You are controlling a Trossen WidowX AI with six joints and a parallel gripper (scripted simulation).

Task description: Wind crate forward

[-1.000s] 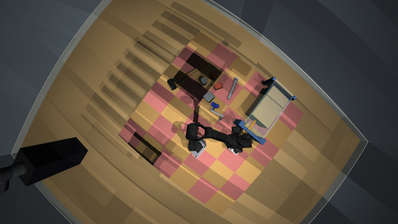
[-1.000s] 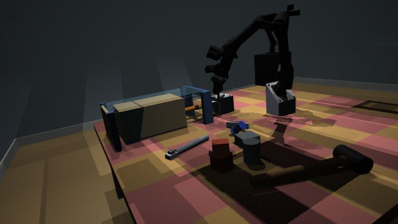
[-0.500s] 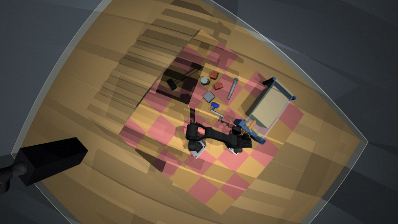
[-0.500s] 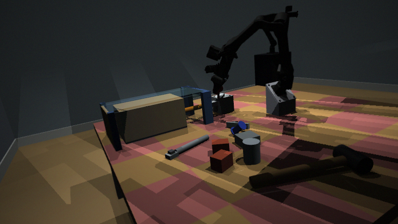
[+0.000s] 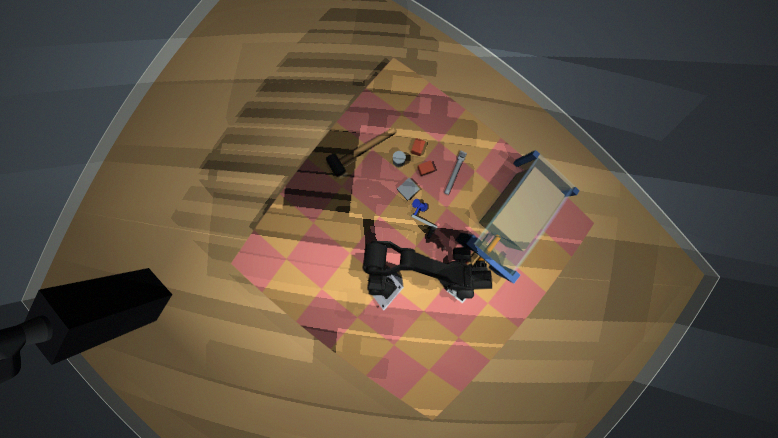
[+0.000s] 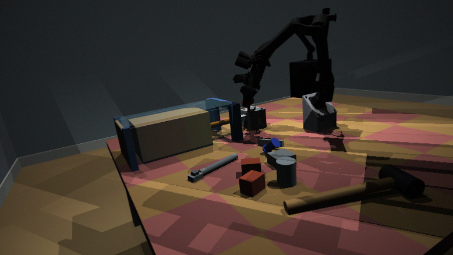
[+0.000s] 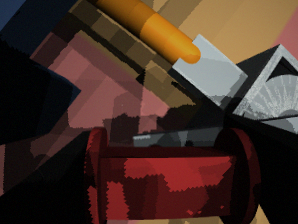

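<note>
Now: the red knob 10 mm to the left of my gripper tip and 10 mm behind it. Also, from my gripper tip: grey winch: 100 mm below, 100 mm behind, 70 mm to the right; blue-knobbed winch handle: 250 mm to the left, 110 mm below, 50 mm ahead; grey crank arm: 40 mm behind, 30 mm below, 20 mm to the right.
</note>
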